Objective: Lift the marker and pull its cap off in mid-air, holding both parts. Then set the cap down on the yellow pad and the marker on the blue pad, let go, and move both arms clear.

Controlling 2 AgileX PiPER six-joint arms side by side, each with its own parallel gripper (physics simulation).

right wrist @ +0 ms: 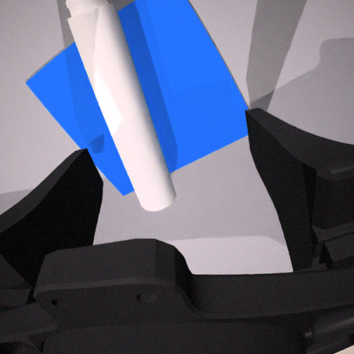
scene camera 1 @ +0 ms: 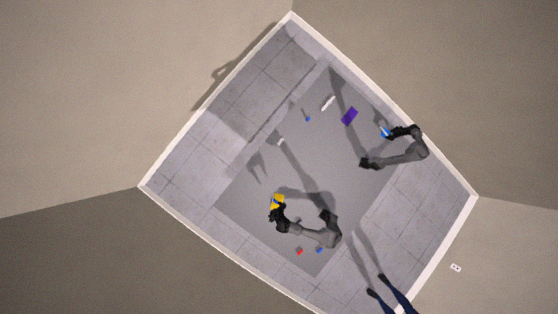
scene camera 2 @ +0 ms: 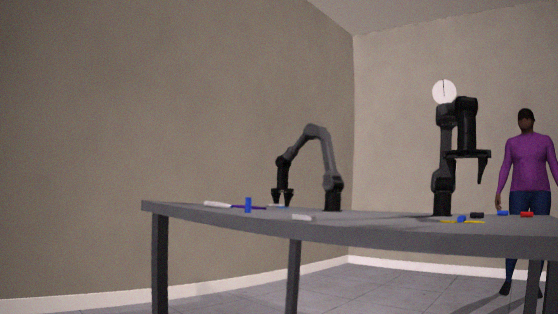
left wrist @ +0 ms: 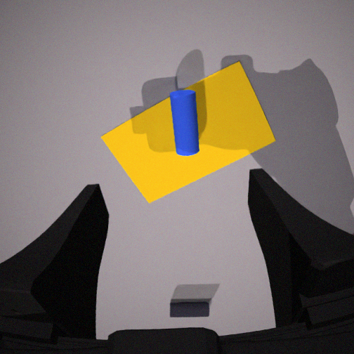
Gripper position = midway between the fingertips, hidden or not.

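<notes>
The left gripper is visible in scene camera 2 (scene camera 2: 466,183) and in the left wrist view (left wrist: 175,193), while the right gripper (right wrist: 168,147) appears in the right wrist view. A blue piece (left wrist: 183,104) and a yellow pad (left wrist: 231,124) can be seen too.
</notes>
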